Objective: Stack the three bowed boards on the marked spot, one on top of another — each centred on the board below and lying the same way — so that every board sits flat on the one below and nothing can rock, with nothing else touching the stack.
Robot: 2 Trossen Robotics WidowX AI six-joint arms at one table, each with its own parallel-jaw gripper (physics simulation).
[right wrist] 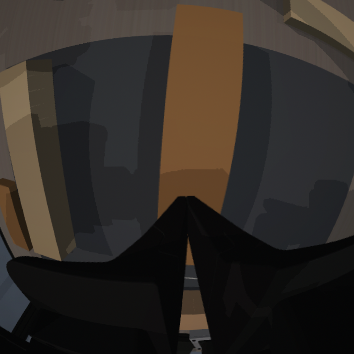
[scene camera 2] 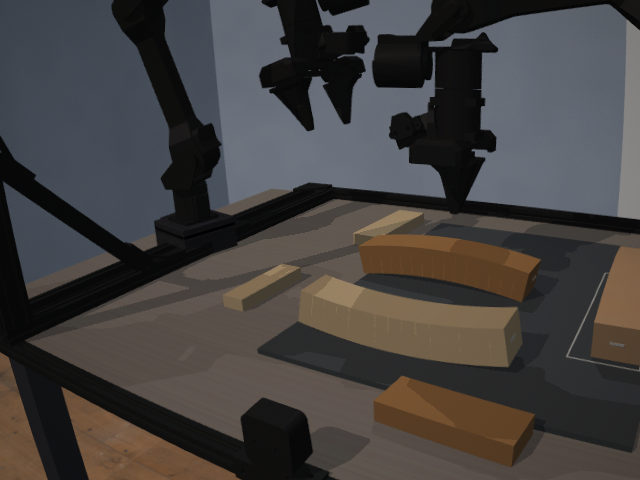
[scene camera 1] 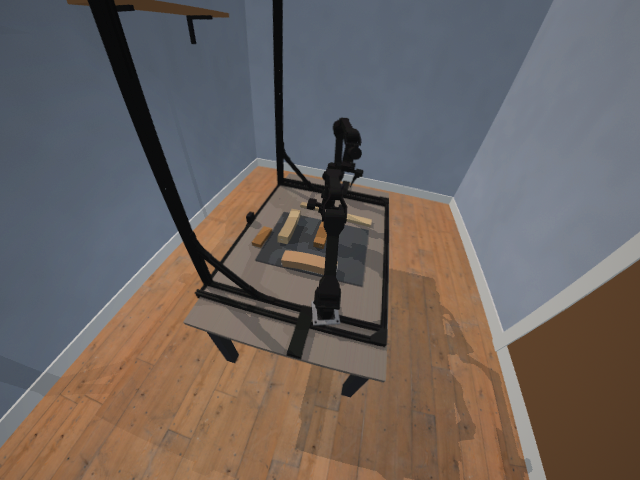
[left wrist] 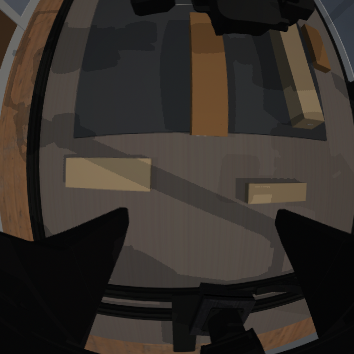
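Where they show: left gripper, fingertip midpoint: [scene camera 2: 329, 127] [scene camera 1: 341, 185] [left wrist: 205, 217]; right gripper, fingertip midpoint: [right wrist: 185, 203] [scene camera 2: 454, 213] [left wrist: 217, 32]; left arm's base, link origin: [scene camera 2: 193, 218] [left wrist: 222, 319]; right arm's base, link origin: [scene camera 1: 325, 311].
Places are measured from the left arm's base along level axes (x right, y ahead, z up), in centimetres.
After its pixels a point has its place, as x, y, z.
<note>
The light-orange bowed board [scene camera 1: 303, 261] {-15.1, 68.9, 0.9} [scene camera 2: 620, 304] {-8.5, 67.5, 0.4} lies on the marked spot, inside the thin outline [scene camera 2: 586, 314] {-13.9, 61.7, -4.5}. The dark-orange bowed board [scene camera 1: 320, 237] {-14.3, 50.3, -0.2} [scene camera 2: 449, 263] {-10.5, 44.1, -1.1} [left wrist: 209, 75] {-12.1, 38.8, 0.4} [right wrist: 200, 110] {-12.0, 38.9, 0.4} lies on the mat, its middle bowed up. The pale bowed board [scene camera 1: 289, 226] {2.9, 51.4, -0.1} [scene camera 2: 408, 325] {6.3, 51.1, -1.0} [left wrist: 301, 75] {4.7, 46.3, -0.5} [right wrist: 30, 175] {3.3, 49.1, -0.5} lies alongside it, its ends higher than its middle. My right gripper [scene camera 2: 454, 210] {-12.4, 43.5, 5.0} [right wrist: 185, 203] {-12.4, 43.5, 5.0} is shut and empty above the dark-orange board. My left gripper [scene camera 2: 328, 126] {-11.8, 22.1, 14.7} [left wrist: 205, 217] {-11.8, 22.1, 14.7} is open and empty, high above the table. The right arm partly hides the boards in scene camera 1.
Two small pale blocks [scene camera 2: 261, 286] {5.9, 26.0, -3.5} [left wrist: 277, 192] {4.0, 24.4, -3.5} [left wrist: 107, 174] {-24.5, 21.3, -3.4} lie off the dark mat [scene camera 2: 330, 356] {11.5, 44.8, -4.6} [left wrist: 120, 90] {-26.3, 35.8, -4.6}. An orange block [scene camera 1: 261, 236] {12.5, 62.4, -3.0} [scene camera 2: 452, 418] {14.2, 62.3, -3.0} [left wrist: 317, 47] {12.6, 60.3, -3.0} lies beside the mat, near the pale board. Black frame rails edge the table.
</note>
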